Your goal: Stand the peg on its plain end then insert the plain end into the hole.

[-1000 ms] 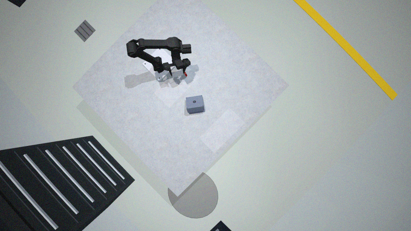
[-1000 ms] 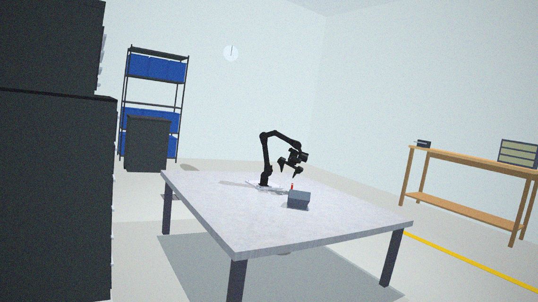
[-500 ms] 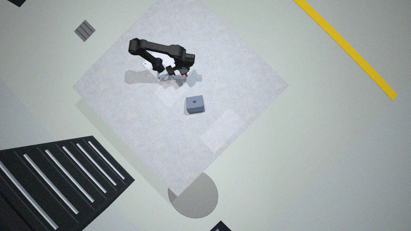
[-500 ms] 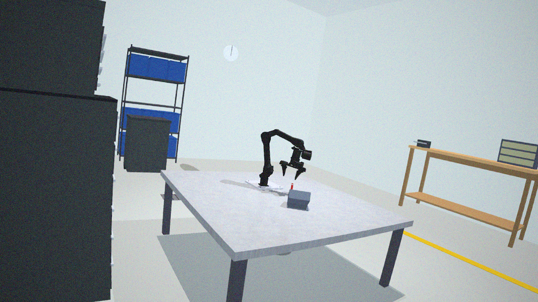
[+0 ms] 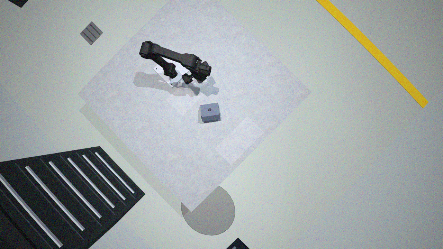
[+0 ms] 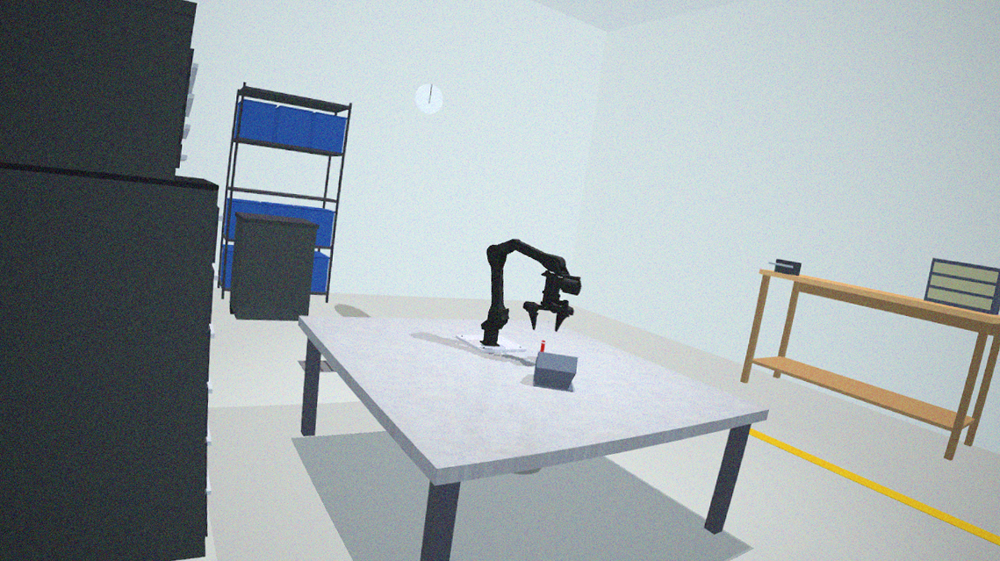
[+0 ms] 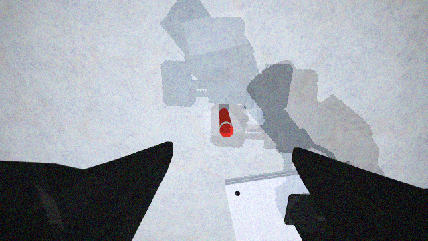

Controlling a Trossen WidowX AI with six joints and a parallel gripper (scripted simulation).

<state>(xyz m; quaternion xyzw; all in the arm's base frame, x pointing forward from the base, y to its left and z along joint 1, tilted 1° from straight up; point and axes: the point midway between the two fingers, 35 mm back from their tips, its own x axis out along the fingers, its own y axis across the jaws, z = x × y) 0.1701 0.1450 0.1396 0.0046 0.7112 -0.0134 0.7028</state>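
Right now the red peg is 6 cm below my gripper tip. From my gripper tip the other things lie so: blue-grey sloped panel (24 cm ahead, 7 cm to the right, 6 cm below).
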